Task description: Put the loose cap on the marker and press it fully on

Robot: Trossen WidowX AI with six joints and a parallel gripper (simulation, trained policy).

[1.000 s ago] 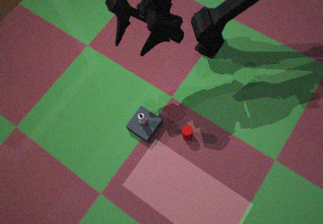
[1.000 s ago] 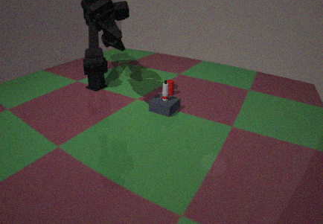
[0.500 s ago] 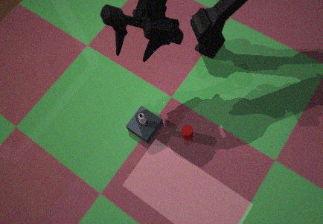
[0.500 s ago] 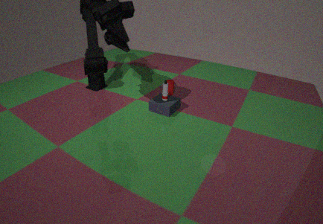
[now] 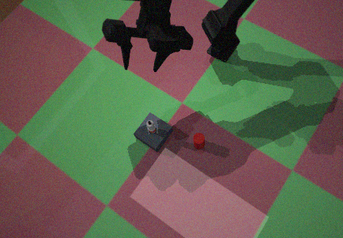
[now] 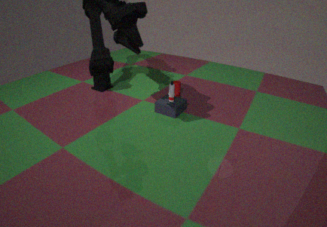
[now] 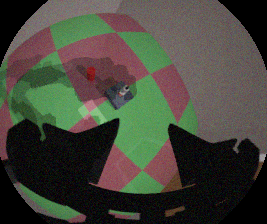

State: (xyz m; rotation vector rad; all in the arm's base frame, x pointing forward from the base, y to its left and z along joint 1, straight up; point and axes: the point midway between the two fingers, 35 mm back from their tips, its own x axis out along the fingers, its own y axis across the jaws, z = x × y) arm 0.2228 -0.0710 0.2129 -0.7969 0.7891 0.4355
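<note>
Now: gripper tip 2 cm short of the red cap, 17 cm to the right of it and 16 cm above it. The rest, counted from my gripper tip: grey holder block: 7 cm ahead, 6 cm to the left, 17 cm below.
</note>
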